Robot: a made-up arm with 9 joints. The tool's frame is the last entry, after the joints.
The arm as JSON. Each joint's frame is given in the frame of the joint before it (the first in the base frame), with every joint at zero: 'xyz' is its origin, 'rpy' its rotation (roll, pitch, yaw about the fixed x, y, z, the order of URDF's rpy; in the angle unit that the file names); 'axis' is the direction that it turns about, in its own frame. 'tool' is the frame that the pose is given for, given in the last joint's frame.
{
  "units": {
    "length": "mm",
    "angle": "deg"
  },
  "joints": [
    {
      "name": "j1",
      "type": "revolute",
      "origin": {
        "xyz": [
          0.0,
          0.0,
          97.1
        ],
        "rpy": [
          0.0,
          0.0,
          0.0
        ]
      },
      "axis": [
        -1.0,
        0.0,
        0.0
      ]
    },
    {
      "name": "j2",
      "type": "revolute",
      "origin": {
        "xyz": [
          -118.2,
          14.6,
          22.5
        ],
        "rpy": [
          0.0,
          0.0,
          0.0
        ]
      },
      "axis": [
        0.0,
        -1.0,
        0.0
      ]
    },
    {
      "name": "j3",
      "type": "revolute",
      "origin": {
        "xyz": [
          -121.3,
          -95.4,
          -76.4
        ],
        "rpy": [
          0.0,
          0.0,
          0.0
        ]
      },
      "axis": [
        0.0,
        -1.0,
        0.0
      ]
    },
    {
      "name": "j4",
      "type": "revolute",
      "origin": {
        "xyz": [
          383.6,
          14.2,
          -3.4
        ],
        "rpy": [
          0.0,
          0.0,
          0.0
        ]
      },
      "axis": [
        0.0,
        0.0,
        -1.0
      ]
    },
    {
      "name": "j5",
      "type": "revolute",
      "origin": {
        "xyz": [
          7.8,
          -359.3,
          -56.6
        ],
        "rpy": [
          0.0,
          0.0,
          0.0
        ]
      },
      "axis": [
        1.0,
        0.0,
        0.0
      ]
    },
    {
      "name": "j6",
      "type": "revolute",
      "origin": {
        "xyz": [
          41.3,
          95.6,
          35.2
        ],
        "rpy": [
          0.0,
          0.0,
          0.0
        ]
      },
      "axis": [
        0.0,
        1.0,
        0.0
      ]
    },
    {
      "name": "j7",
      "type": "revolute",
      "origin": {
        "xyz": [
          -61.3,
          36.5,
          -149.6
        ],
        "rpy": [
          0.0,
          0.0,
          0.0
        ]
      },
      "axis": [
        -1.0,
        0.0,
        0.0
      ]
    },
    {
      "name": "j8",
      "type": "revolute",
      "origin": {
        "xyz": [
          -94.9,
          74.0,
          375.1
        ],
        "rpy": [
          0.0,
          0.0,
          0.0
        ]
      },
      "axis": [
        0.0,
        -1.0,
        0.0
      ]
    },
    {
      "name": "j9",
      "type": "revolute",
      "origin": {
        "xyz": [
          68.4,
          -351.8,
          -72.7
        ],
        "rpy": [
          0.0,
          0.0,
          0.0
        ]
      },
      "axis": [
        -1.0,
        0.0,
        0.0
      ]
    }
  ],
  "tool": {
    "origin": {
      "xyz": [
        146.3,
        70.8,
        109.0
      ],
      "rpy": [
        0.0,
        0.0,
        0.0
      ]
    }
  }
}
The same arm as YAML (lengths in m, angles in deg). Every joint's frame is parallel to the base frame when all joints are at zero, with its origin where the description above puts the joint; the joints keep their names.
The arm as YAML. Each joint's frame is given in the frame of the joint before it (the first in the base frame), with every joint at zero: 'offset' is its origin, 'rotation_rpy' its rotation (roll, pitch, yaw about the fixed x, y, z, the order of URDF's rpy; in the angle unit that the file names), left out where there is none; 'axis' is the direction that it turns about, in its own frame. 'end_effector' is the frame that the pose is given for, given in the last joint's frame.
length_unit: m
angle_unit: deg
chain:
  - id: j1
    offset: [0.0, 0.0, 0.0971]
    axis: "-x"
  - id: j2
    offset: [-0.1182, 0.0146, 0.0225]
    axis: "-y"
  - id: j3
    offset: [-0.1213, -0.0954, -0.0764]
    axis: "-y"
  - id: j4
    offset: [0.3836, 0.0142, -0.0034]
    axis: "-z"
  - id: j5
    offset: [0.0078, -0.3593, -0.0566]
    axis: "+x"
  - id: j6
    offset: [0.0413, 0.0956, 0.0352]
    axis: "+y"
  - id: j7
    offset: [-0.0613, 0.0365, -0.1496]
    axis: "-x"
  - id: j8
    offset: [-0.0949, 0.074, 0.3751]
    axis: "-y"
  - id: j9
    offset: [0.0684, -0.3518, -0.0727]
    axis: "-x"
end_effector:
  offset: [0.1463, 0.0708, 0.109]

